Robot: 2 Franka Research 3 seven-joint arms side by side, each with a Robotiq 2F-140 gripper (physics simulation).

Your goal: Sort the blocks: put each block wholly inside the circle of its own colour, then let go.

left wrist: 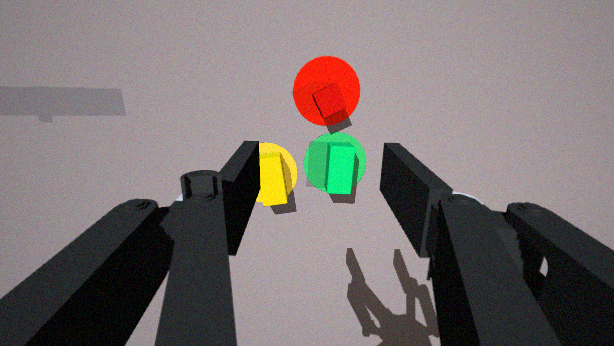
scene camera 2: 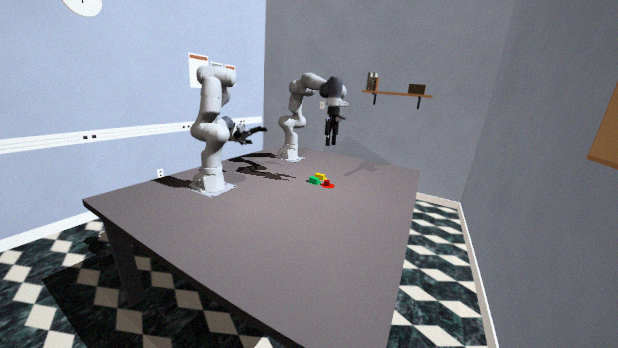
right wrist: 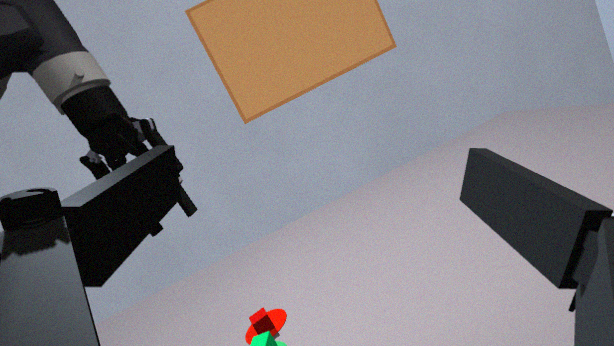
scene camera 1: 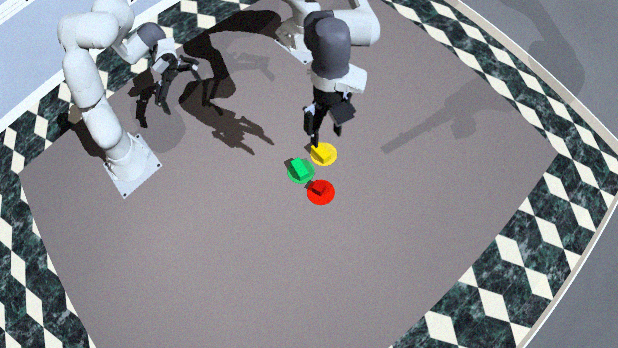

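Observation:
The red block (scene camera 1: 320, 190) (scene camera 2: 326, 183) (left wrist: 329, 100) (right wrist: 258, 316) lies inside the red circle (scene camera 1: 327, 198) (left wrist: 307, 80). The green block (scene camera 1: 300, 168) (scene camera 2: 314, 180) (left wrist: 341, 170) lies on the green circle (scene camera 1: 311, 176) (left wrist: 361, 162), one end at its rim. The yellow block (scene camera 1: 323, 155) (scene camera 2: 320, 176) (left wrist: 273, 180) lies on the yellow circle (scene camera 1: 334, 154) (left wrist: 270, 148), one end at the rim. I cannot tell whether either crosses. My left gripper (scene camera 1: 327, 139) (scene camera 2: 331, 144) (left wrist: 320, 165) is open and empty above them. My right gripper (scene camera 1: 181, 91) (scene camera 2: 258, 136) (right wrist: 321, 173) is open and empty, far from the blocks.
The three circles lie close together on the brown-grey table (scene camera 1: 200, 250) (scene camera 2: 260, 225). The right arm's base (scene camera 1: 131, 167) stands at the picture's left in scene camera 1. Arm shadows fall on the table. A wall shelf (scene camera 2: 395, 94) hangs behind.

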